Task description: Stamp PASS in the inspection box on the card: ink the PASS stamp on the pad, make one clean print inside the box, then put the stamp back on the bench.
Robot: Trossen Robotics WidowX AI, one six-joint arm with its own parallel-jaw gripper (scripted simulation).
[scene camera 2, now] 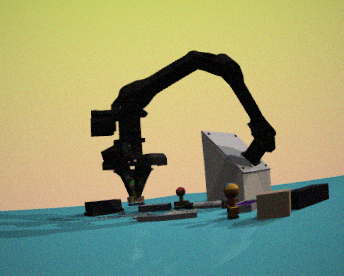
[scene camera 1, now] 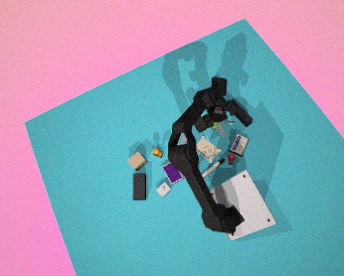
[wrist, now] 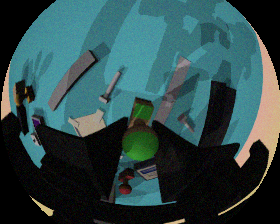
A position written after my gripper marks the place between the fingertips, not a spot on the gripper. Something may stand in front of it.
I see my gripper [scene camera 2: 135, 197], a green-knobbed stamp [wrist: 140, 142], a tan box [scene camera 2: 272, 204] and a black block [scene camera 2: 312, 194].
My gripper also shows in the wrist view [wrist: 140, 123].
